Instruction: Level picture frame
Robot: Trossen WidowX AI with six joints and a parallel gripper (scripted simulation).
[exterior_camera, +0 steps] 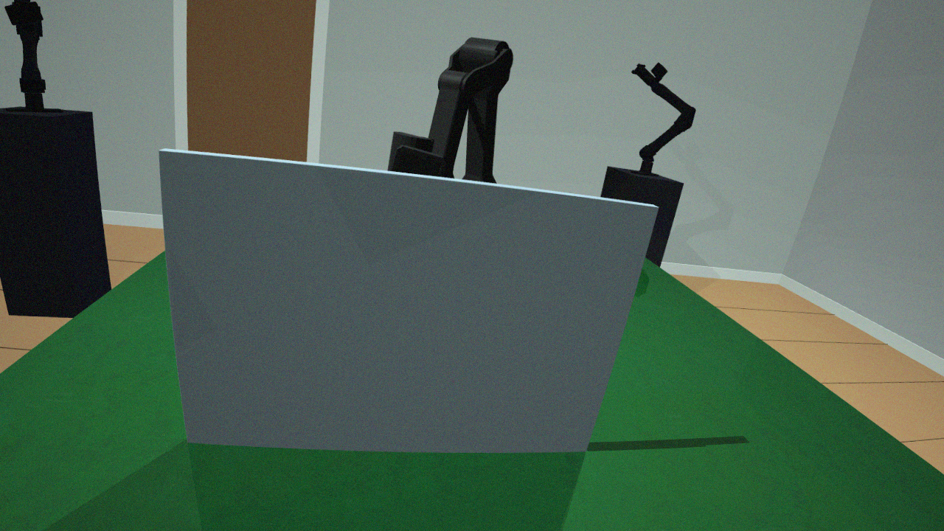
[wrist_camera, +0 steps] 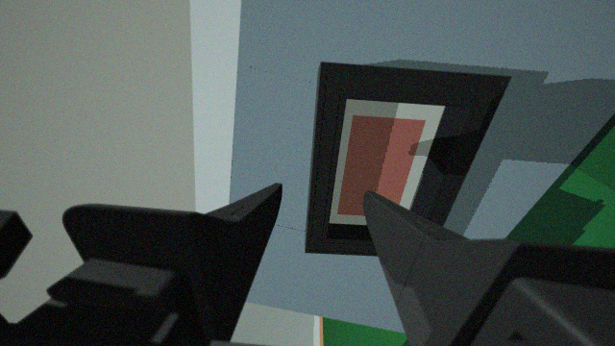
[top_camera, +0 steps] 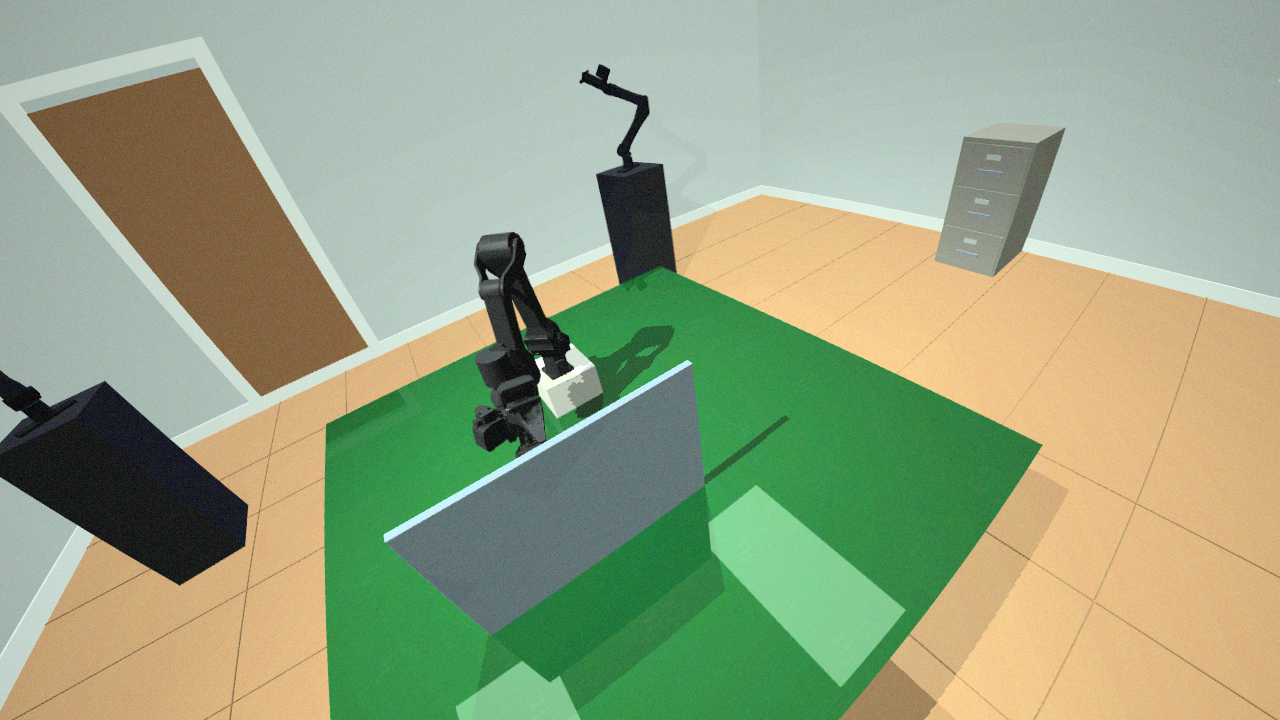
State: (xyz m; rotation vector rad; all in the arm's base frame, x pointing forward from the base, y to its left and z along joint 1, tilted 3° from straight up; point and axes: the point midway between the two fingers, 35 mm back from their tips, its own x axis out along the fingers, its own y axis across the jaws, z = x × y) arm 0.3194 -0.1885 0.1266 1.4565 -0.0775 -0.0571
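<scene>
Right now my gripper tip is 5 cm short of the picture frame, 1 cm to the left of it and 5 cm above it. Round my gripper tip: wall panel: 7 cm ahead, 1 cm to the left, 7 cm below.
</scene>
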